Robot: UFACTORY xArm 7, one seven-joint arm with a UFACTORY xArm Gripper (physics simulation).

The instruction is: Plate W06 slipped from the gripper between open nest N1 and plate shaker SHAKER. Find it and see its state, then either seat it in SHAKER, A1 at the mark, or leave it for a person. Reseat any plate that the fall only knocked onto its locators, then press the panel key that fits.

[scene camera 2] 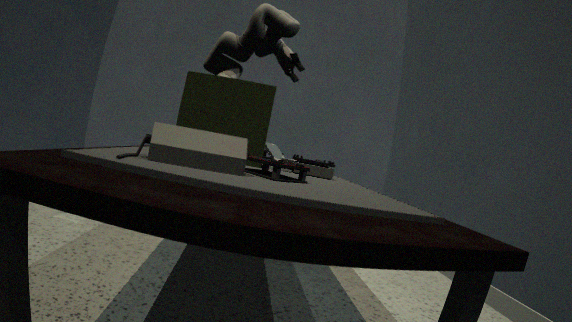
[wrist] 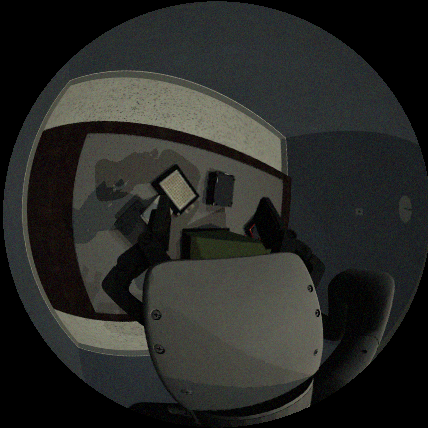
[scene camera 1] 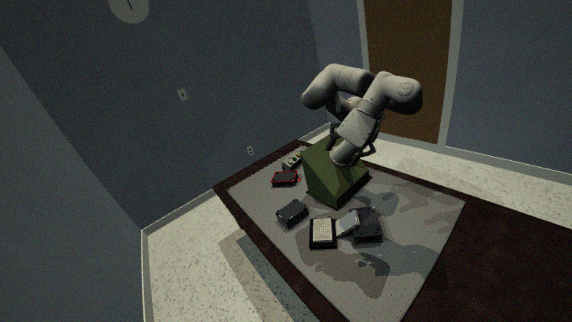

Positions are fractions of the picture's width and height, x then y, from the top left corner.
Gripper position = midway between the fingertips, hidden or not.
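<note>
A black shaker station (wrist: 0.52, 0.44) is present. My gripper (wrist: 0.50, 0.48) holds nothing and is open.
</note>
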